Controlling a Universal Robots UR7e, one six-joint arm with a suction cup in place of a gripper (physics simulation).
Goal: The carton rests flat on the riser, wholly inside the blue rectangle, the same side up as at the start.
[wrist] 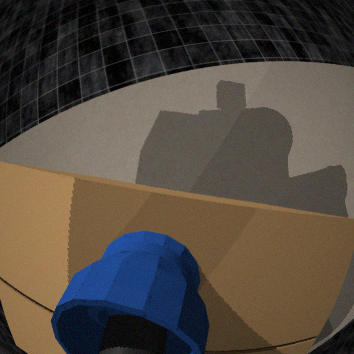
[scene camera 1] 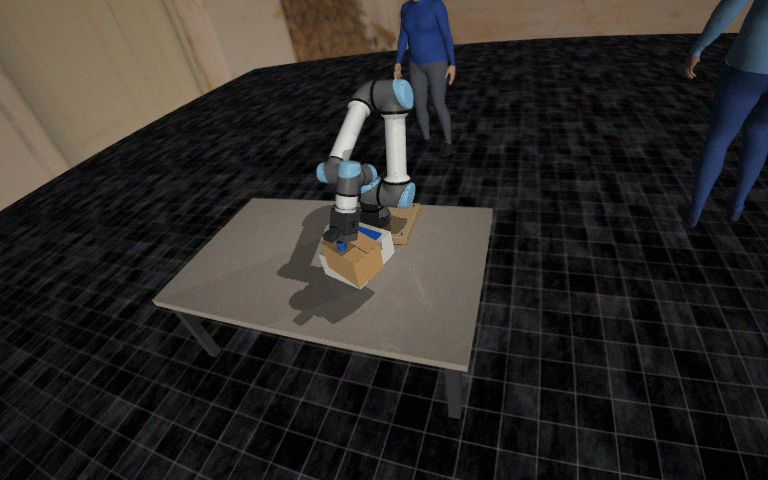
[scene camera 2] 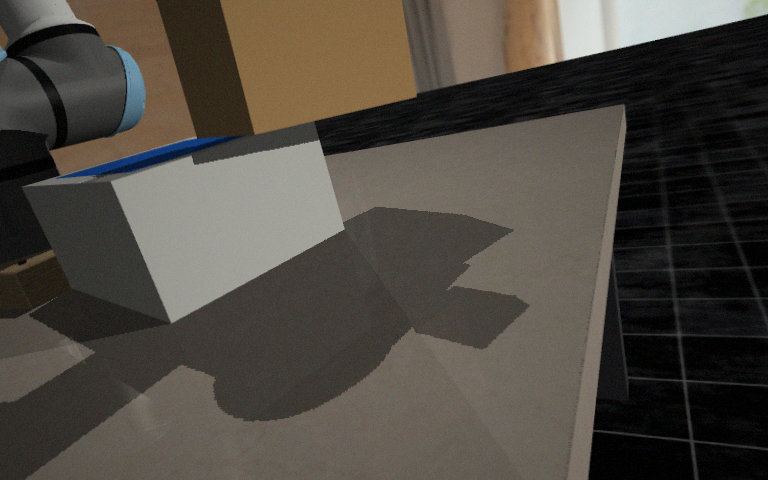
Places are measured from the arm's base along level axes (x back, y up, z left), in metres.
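Pixels of known places: hand at its tool point: (wrist: 149,256) (scene camera 1: 341,250); arm's base at its link origin: (scene camera 1: 376,220) (scene camera 2: 34,243).
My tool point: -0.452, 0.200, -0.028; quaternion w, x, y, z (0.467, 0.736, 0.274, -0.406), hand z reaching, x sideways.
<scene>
For each thing: its top centre in the pictures, then the offset to it from my tool point, as dx, dy, dz. Level surfaces: height alone.
- brown carton at its top centre: (scene camera 1: 348,240) +0.037, +0.014, +0.021
- white riser at its top centre: (scene camera 2: 163,152) (scene camera 1: 354,242) +0.190, -0.122, -0.013
- blue rectangle at its top centre: (scene camera 2: 163,152) (scene camera 1: 354,242) +0.190, -0.122, -0.013
- grey table at its surface level: dy -0.242
The brown carton (scene camera 1: 369,266) (scene camera 2: 322,62) (wrist: 295,255) hangs from my blue suction cup (scene camera 1: 342,246) (wrist: 150,272), which sits on its seamed top face off the middle. It looks tilted in the scene views. The carton is over the near part of the white riser (scene camera 1: 388,250) (scene camera 2: 226,209), its lower edge close to the riser's top; whether they touch is unclear. The blue rectangle (scene camera 1: 369,232) (scene camera 2: 152,155) shows beside the carton on the riser's top, and the rest is hidden. In scene camera 2 the cup is out of frame.
The grey table (scene camera 1: 430,316) (scene camera 2: 481,384) carries the riser and dark shadows of the arm and carton. A wooden base board (scene camera 1: 405,229) is behind the riser at the arm's foot. Two people (scene camera 1: 427,39) (scene camera 1: 736,113) stand on the floor beyond the table.
</scene>
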